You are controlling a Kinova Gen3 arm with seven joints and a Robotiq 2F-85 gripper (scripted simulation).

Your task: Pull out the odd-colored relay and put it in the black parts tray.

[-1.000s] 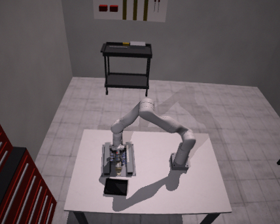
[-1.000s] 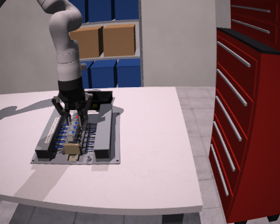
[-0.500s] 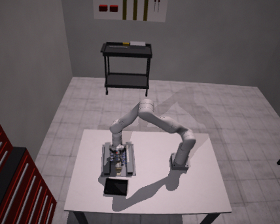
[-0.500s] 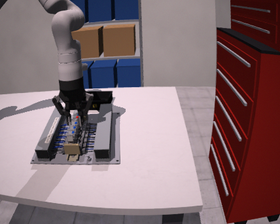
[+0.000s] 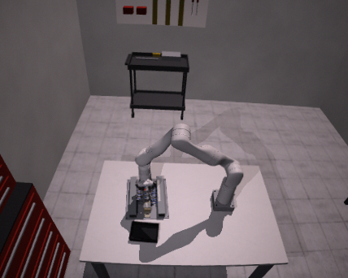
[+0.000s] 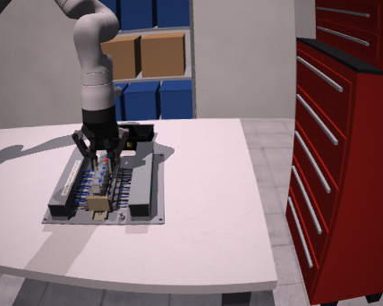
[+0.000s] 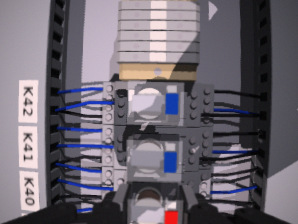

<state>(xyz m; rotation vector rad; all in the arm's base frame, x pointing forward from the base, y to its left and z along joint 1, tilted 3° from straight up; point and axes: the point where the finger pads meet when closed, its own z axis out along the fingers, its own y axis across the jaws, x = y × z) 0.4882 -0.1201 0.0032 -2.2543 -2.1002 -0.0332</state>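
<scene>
Now: the red-button relay 10 mm below my hand. Also, from my hand: black parts tray: 270 mm to the left, 40 mm below, 40 mm ahead.
</scene>
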